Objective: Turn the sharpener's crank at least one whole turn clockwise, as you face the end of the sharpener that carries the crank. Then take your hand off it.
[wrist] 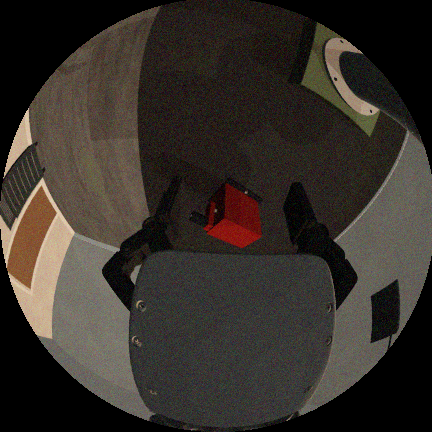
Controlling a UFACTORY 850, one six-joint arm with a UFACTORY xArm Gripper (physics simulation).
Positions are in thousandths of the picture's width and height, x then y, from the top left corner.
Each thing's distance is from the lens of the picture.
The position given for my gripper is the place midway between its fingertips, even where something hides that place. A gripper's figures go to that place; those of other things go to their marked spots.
my gripper (550, 441): 13 cm
red sharpener (547, 510): 35 cm
